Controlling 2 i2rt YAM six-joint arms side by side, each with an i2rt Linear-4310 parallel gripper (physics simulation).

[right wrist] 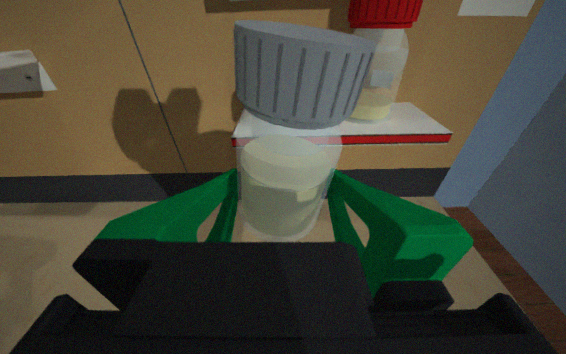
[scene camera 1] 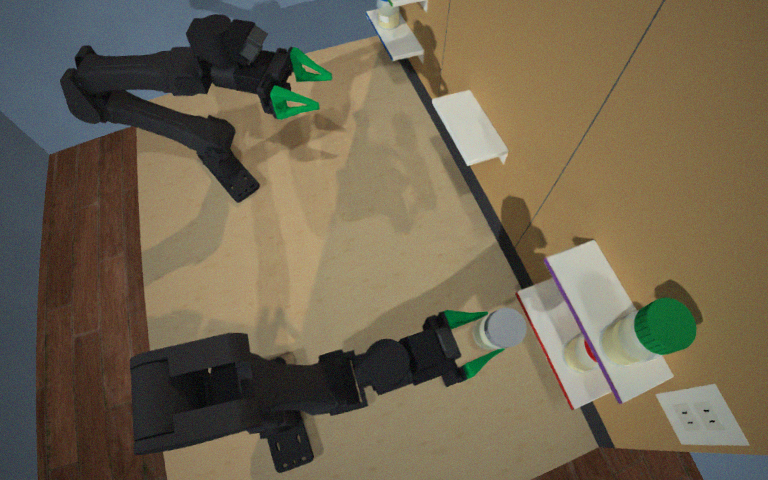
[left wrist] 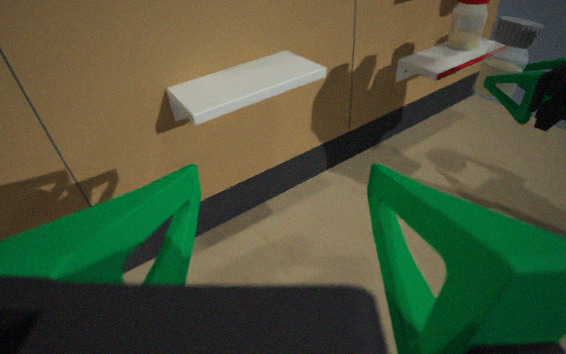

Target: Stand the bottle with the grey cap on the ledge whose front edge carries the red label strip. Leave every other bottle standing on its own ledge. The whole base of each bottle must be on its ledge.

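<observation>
The bottle with the grey cap is held nearly upright in the air in front of the red-labelled ledge. My right gripper is shut on this bottle. A red-capped bottle stands on the red-labelled ledge, towards the right in the right wrist view; bare ledge shows to its left there, partly behind the held bottle. My left gripper is open and empty, far from the bottles.
A purple-edged ledge with a green-capped bottle overhangs the red-labelled ledge. A plain white ledge is on the wall. A blue-edged ledge with a bottle is at the top. A socket plate is at lower right.
</observation>
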